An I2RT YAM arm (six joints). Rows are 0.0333 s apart.
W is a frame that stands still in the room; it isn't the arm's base.
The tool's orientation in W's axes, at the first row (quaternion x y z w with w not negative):
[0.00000 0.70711 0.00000 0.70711]
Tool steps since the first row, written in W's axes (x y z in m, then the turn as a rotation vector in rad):
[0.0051 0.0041 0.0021 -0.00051 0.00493 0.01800]
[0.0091 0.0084 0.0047 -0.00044 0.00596 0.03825]
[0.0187 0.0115 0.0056 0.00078 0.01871 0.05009]
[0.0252 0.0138 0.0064 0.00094 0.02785 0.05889]
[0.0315 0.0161 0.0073 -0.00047 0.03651 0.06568]
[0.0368 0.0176 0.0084 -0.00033 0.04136 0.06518]
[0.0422 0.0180 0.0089 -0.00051 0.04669 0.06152]
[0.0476 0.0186 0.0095 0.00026 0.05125 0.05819]
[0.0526 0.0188 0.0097 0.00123 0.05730 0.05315]
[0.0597 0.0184 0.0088 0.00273 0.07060 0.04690]
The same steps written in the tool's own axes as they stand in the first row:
[-0.0021 0.0041 0.0051 -0.01800 0.00493 -0.00051]
[-0.0047 0.0084 0.0091 -0.03825 0.00596 -0.00044]
[-0.0056 0.0115 0.0187 -0.05009 0.01871 0.00078]
[-0.0064 0.0138 0.0252 -0.05889 0.02785 0.00094]
[-0.0073 0.0161 0.0315 -0.06568 0.03651 -0.00047]
[-0.0084 0.0176 0.0368 -0.06518 0.04136 -0.00033]
[-0.0089 0.0180 0.0422 -0.06152 0.04669 -0.00051]
[-0.0095 0.0186 0.0476 -0.05819 0.05125 0.00026]
[-0.0097 0.0188 0.0526 -0.05315 0.05730 0.00123]
[-0.0088 0.0184 0.0597 -0.04690 0.07060 0.00273]

